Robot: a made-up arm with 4 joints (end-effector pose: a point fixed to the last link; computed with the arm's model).
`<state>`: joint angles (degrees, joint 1 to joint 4).
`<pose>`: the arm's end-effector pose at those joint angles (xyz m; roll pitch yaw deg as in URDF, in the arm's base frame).
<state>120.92 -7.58 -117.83 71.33</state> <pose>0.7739 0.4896 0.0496 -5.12 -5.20 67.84</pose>
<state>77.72 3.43 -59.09 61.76</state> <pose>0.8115 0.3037 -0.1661 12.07 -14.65 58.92</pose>
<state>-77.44 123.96 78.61 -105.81</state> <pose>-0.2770 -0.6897 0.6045 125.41 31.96 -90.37</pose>
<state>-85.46 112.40 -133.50 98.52</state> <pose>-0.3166 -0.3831 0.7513 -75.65 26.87 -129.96</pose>
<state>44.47 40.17 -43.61 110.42</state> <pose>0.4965 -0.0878 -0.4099 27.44 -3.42 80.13</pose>
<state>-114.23 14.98 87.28 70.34</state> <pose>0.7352 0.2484 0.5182 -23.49 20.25 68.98</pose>
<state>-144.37 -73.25 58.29 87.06</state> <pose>0.1561 -0.2432 -0.0816 118.81 53.83 145.76</pose>
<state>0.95 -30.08 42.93 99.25</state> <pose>0.4511 0.1303 0.1404 -9.38 -42.94 133.21</pose>
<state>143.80 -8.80 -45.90 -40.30</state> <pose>0.9579 0.2876 -0.1060 99.97 34.65 -0.66</pose>
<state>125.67 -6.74 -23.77 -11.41</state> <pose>1.0103 0.2890 -0.0424 102.09 5.69 -1.56</pose>
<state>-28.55 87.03 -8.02 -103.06</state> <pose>-0.3444 -0.7458 0.4113 29.90 -2.03 167.33</pose>
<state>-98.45 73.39 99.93 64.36</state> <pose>0.2263 0.2007 1.0740 -71.27 -18.88 91.53</pose>
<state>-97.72 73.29 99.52 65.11</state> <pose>0.2276 0.1901 1.0717 -71.32 -18.79 91.37</pose>
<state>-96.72 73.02 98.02 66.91</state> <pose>0.2332 0.1769 1.0628 -71.43 -17.65 90.49</pose>
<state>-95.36 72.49 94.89 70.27</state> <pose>0.2455 0.1599 1.0432 -71.51 -14.89 88.51</pose>
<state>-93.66 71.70 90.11 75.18</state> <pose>0.2647 0.1380 1.0120 -71.41 -10.44 85.42</pose>
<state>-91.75 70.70 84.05 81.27</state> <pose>0.2889 0.1105 0.9706 -70.95 -4.55 81.53</pose>
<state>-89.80 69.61 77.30 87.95</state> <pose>0.3138 0.0778 0.9227 -70.07 2.27 77.37</pose>
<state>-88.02 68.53 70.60 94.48</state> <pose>0.3350 0.0431 0.8741 -68.82 9.28 73.54</pose>
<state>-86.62 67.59 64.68 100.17</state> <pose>0.3496 0.0112 0.8312 -67.45 15.71 70.47</pose>
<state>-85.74 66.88 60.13 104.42</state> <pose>0.3580 -0.0127 0.7992 -66.25 20.79 68.29</pose>
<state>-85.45 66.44 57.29 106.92</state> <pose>0.3621 -0.0253 0.7804 -65.53 24.08 66.94</pose>
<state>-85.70 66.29 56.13 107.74</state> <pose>0.3639 -0.0264 0.7741 -65.45 25.58 66.24</pose>
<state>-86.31 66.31 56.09 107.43</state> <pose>0.3649 -0.0194 0.7759 -65.81 25.86 65.93</pose>
